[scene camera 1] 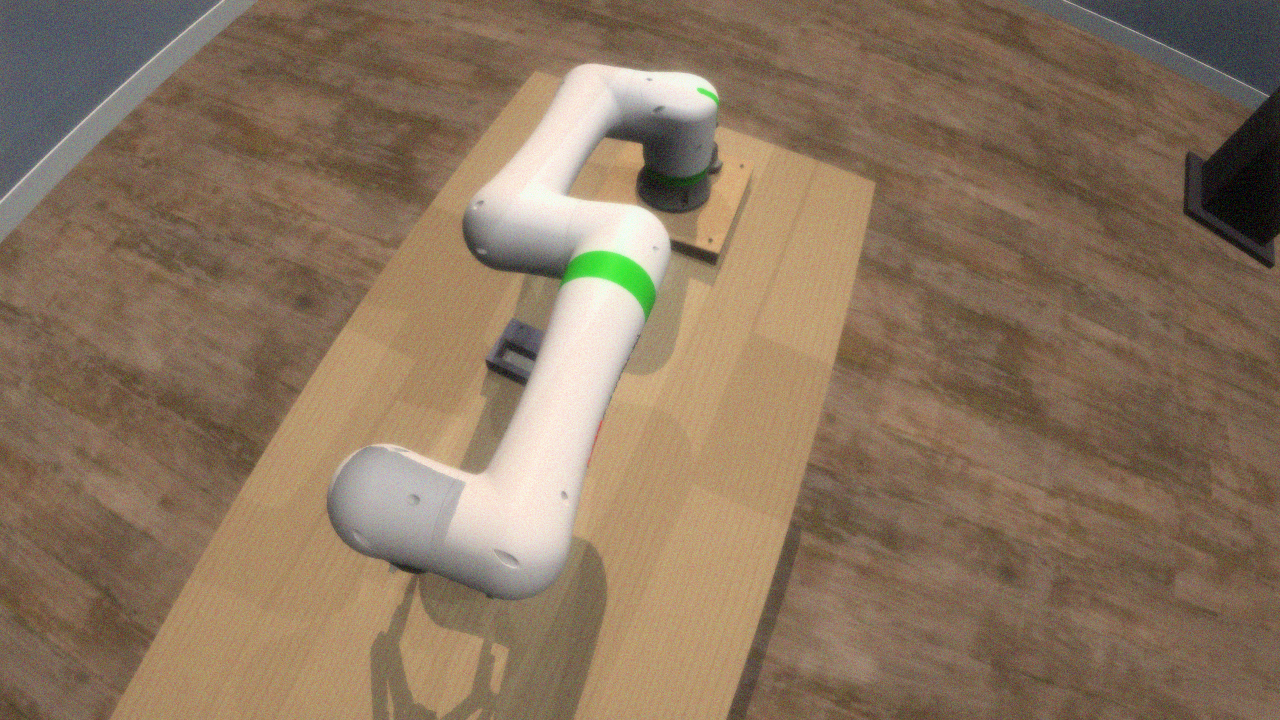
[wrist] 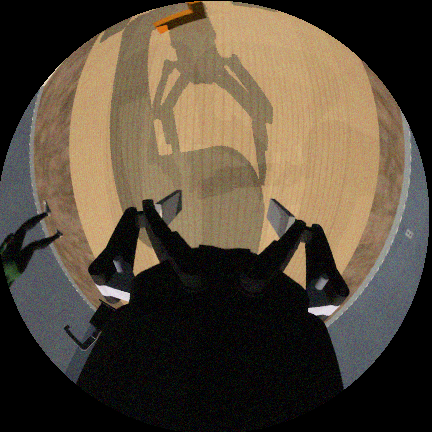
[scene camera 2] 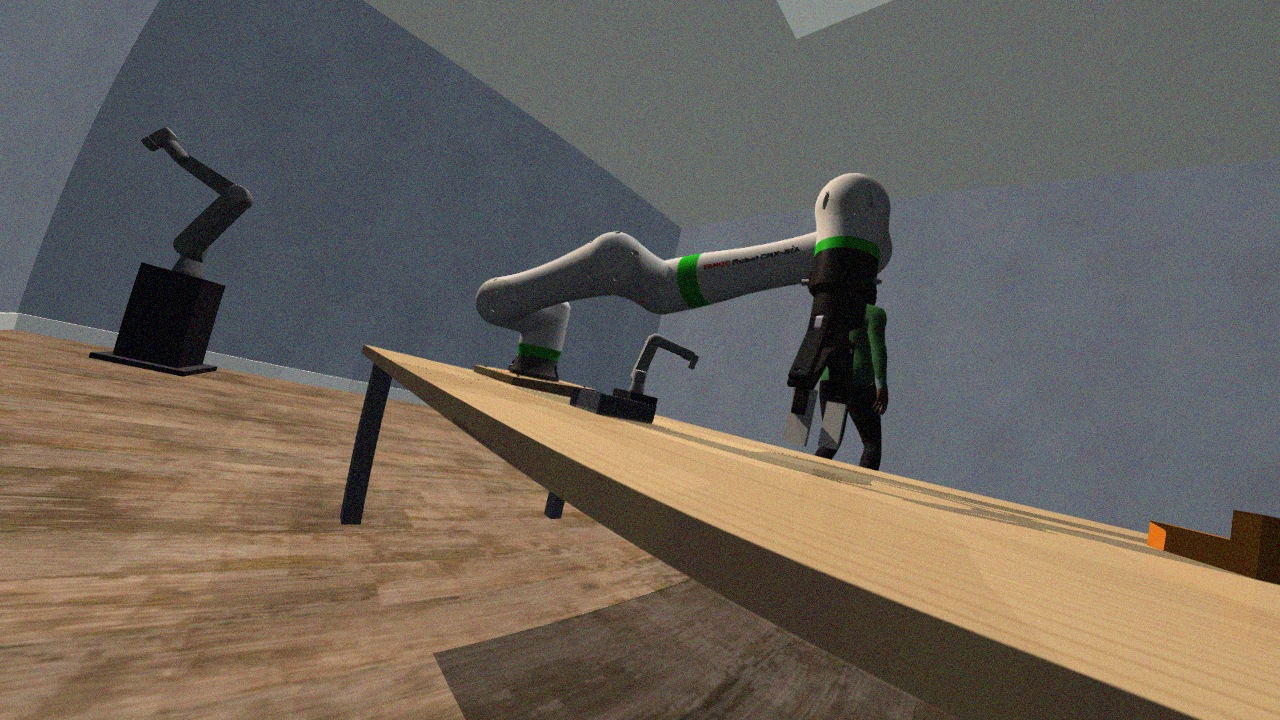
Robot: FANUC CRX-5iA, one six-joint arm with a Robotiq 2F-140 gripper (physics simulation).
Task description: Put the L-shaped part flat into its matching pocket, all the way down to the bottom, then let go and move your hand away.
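Seen in the pictures: gripper, between the fingertips: (wrist: 224, 203) (scene camera 2: 812, 445); arm's base, origin of its link: (scene camera 1: 673, 186) (scene camera 2: 534, 377).
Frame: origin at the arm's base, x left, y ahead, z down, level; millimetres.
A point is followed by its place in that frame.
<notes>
The orange L-shaped part (scene camera 2: 1203, 544) @(z 12, x 289, y 1212 mm) (wrist: 181, 19) lies on the table, at the far right in scene camera 2 and at the top edge of the wrist view. The dark block with the pocket (scene camera 1: 515, 351) @(z 20, x -32, y 469 mm) (scene camera 2: 614, 404) @(z 8, x -21, y 515 mm) stands on the table nearer the arm's base; in scene camera 1 the arm's forearm hides part of it. My gripper (scene camera 2: 816, 429) @(z -2, x 119, y 817 mm) (wrist: 224, 203) @(z -2, x 119, y 817 mm) is open and empty, pointing down above the table, apart from both the part and the block. In scene camera 1 the wrist hides the gripper, and the L-shaped part does not show there.
The wooden table (scene camera 1: 716, 447) @(z 31, x 337, y 422 mm) (scene camera 2: 716, 488) @(z 30, x -187, y 924 mm) (wrist: 320, 150) @(z 30, x -25, y 951 mm) carries the arm's base board (scene camera 1: 729, 201) @(z -7, x 112, y -27 mm). The forearm passes over the pocket block. A person in green (scene camera 2: 872, 358) (wrist: 12, 252) stands behind the table. Another robot on a black pedestal (scene camera 2: 170, 315) stands on the floor at the left.
</notes>
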